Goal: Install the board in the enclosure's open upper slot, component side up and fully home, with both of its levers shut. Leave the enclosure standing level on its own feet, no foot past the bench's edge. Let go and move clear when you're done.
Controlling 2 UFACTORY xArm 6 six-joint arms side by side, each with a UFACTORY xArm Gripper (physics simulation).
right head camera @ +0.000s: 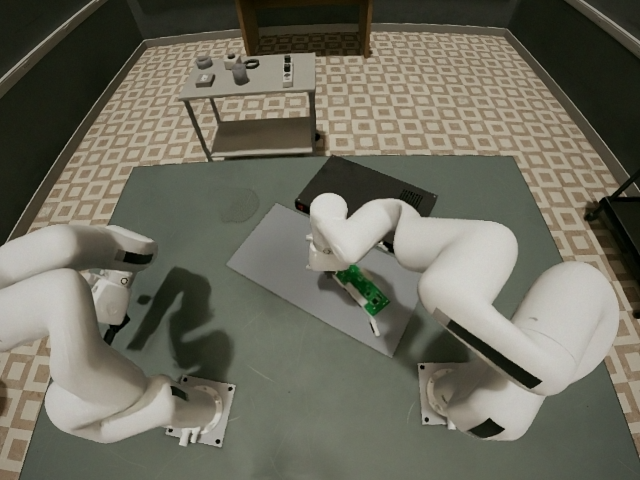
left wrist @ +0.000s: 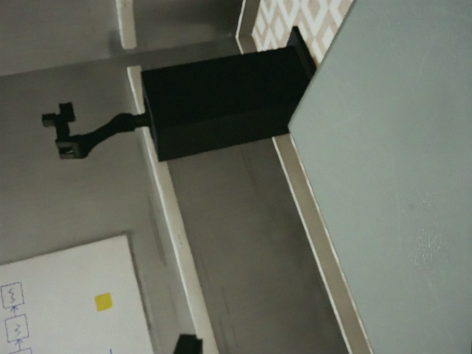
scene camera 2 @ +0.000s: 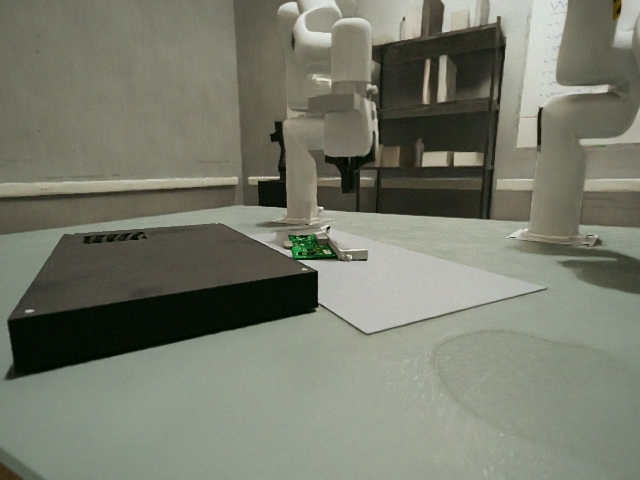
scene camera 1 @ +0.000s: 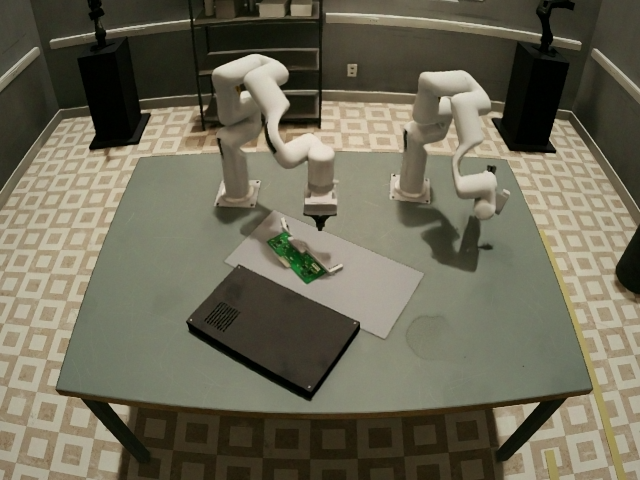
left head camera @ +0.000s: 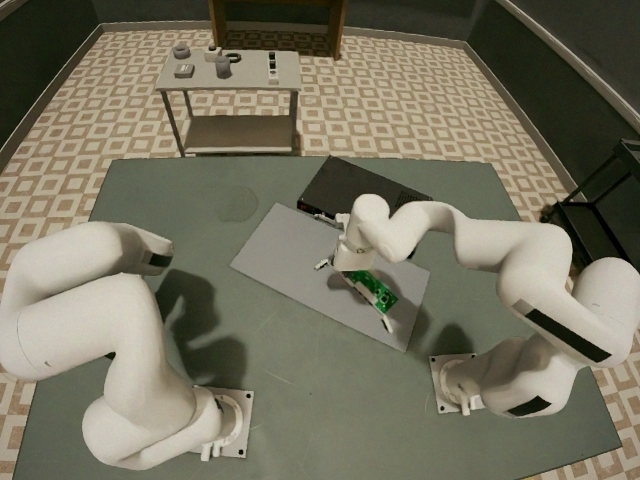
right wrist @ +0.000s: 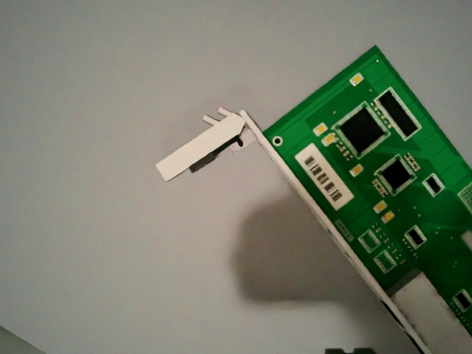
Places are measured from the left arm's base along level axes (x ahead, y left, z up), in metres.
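Pixels of known places: right gripper, fingertip midpoint: [right head camera: 329, 273] [scene camera 2: 349, 193] [scene camera 1: 320, 228] [left head camera: 346, 273]; left arm's base, origin of the base link: [right head camera: 200, 409] [scene camera 2: 551, 237] [scene camera 1: 410, 188]; right arm's base, origin of the base link: [right head camera: 448, 392] [scene camera 2: 302, 220] [scene camera 1: 237, 193] [left head camera: 458, 381].
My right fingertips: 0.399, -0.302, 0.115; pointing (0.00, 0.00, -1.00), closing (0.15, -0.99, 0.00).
Observation:
For each thing: its top centre in the pictures, then the offset to it from my right fingertips, as dx, dy, dz. Level surfaces: height alone.
- grey mat, its level: dz -0.113
- lever, middle of its top: [right wrist: 183, 157] [scene camera 2: 359, 249] +0.069, +0.071, -0.094
- black enclosure, middle of its top: [scene camera 2: 170, 247] [scene camera 1: 272, 321] [right head camera: 366, 199] [left head camera: 368, 200] +0.337, -0.090, -0.065
- bench, its level: dz -0.115
The green board [left head camera: 381, 293] [right head camera: 369, 294] [scene camera 1: 294, 258] [scene camera 2: 310, 248] [right wrist: 370, 165] lies component side up on the grey mat [left head camera: 279, 248] [scene camera 1: 387, 294], with its two levers swung outward from the white front bar. One lever [right wrist: 202, 147] shows in the right wrist view. The black enclosure [left head camera: 351, 178] [right head camera: 356, 178] [scene camera 1: 273, 330] [scene camera 2: 175, 279] stands flat beside the mat; the arm mostly hides its slotted front. My right gripper [scene camera 1: 320, 227] [scene camera 2: 348, 190] [right wrist: 350, 351] is shut and empty, above the board's front-bar side. My left gripper [right head camera: 109, 339] looks shut and empty, away from the board.
The enclosure borders the mat's far edge in the head views. The right arm [left head camera: 527, 248] reaches across above the mat. The left arm [left head camera: 77, 330] is folded at the left of the bench [left head camera: 320, 403]. A side table [left head camera: 242, 82] with small items stands beyond the bench.

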